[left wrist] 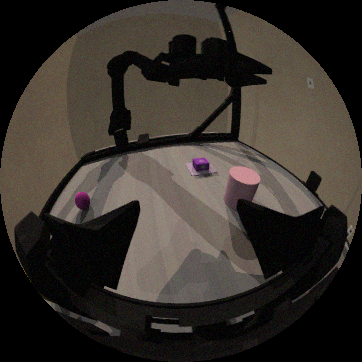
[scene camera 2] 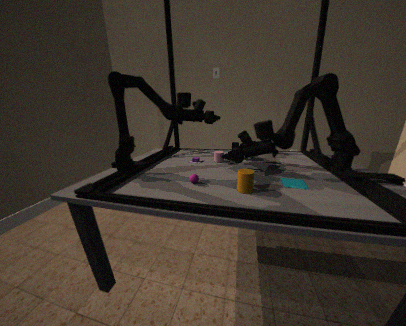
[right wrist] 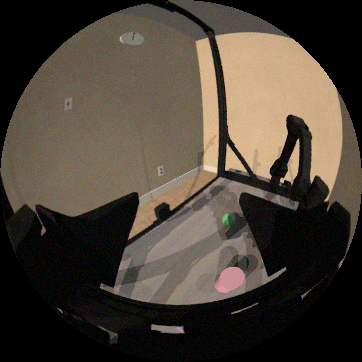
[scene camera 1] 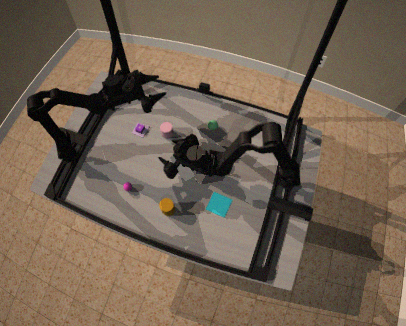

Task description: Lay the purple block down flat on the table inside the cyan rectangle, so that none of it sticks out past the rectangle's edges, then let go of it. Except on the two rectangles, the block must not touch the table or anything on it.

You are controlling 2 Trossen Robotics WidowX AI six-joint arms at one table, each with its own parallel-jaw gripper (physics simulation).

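Frame: origin at the left arm's base, x right, y ahead, z up, level; centimetres.
Where they show: left gripper, fingertip midpoint: (left wrist: 189, 205) (scene camera 2: 225, 154) (right wrist: 281, 271) (scene camera 1: 165, 149); right gripper, fingertip midpoint: (left wrist: 268, 77) (scene camera 2: 215, 117) (right wrist: 191, 197) (scene camera 1: 162, 84); left arm's base at its link origin: (scene camera 2: 340, 166) (right wrist: 273, 185) (scene camera 1: 287, 181); right arm's base at its link origin: (left wrist: 122, 145) (scene camera 2: 125, 170) (scene camera 1: 69, 155).
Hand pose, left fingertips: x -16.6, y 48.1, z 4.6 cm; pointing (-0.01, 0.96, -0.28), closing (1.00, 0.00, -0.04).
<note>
Things, the pixels of their centre, and the offset from my left fingertips. "spot": a spot on its surface instead.
- small purple block at the middle of its body: (left wrist: 200, 163) (scene camera 1: 139, 128) (scene camera 2: 195, 159) dx +4.1, dy +18.4, dz -5.5 cm
- cyan rectangle at a spot on its surface: (scene camera 1: 219, 204) (scene camera 2: 294, 183) spot: dx -5.9, dy -29.1, dz -6.4 cm
- pink cylinder at the middle of its body: (left wrist: 240, 187) (right wrist: 228, 280) (scene camera 1: 166, 130) (scene camera 2: 219, 156) dx +9.1, dy +6.7, dz -3.9 cm
- green ball at the middle of its body: (right wrist: 228, 218) (scene camera 1: 212, 125) dx +22.1, dy -8.5, dz -4.2 cm
- magenta ball at the middle of its body: (left wrist: 81, 200) (scene camera 2: 194, 178) (scene camera 1: 127, 186) dx -20.4, dy +5.1, dz -4.7 cm
- orange cylinder at the middle of its body: (scene camera 2: 245, 180) (scene camera 1: 167, 207) dx -18.4, dy -13.7, dz -3.1 cm
The small purple block (scene camera 1: 140, 128) (scene camera 2: 196, 159) (left wrist: 201, 164) rests on the pale lilac rectangle (scene camera 1: 140, 134) (left wrist: 208, 171), toward the back left of the table. The cyan rectangle (scene camera 1: 219, 204) (scene camera 2: 294, 183) lies bare at the front right. My right gripper (scene camera 1: 161, 85) (scene camera 2: 218, 118) (left wrist: 268, 77) (right wrist: 191, 197) is open and empty, high above the table, beyond the block toward the back. My left gripper (scene camera 1: 167, 150) (scene camera 2: 225, 156) (left wrist: 189, 205) is open and empty over the middle of the table, to the right of the block. The block does not show in the right wrist view.
A pink cylinder (scene camera 1: 166, 130) (scene camera 2: 218, 156) (left wrist: 242, 187) (right wrist: 230, 279) stands close to the right of the lilac rectangle. A green ball (scene camera 1: 213, 125) (right wrist: 228, 219) lies farther right. A magenta ball (scene camera 1: 127, 186) (scene camera 2: 194, 178) (left wrist: 82, 200) and an orange cylinder (scene camera 1: 166, 205) (scene camera 2: 245, 181) are nearer the front.
</note>
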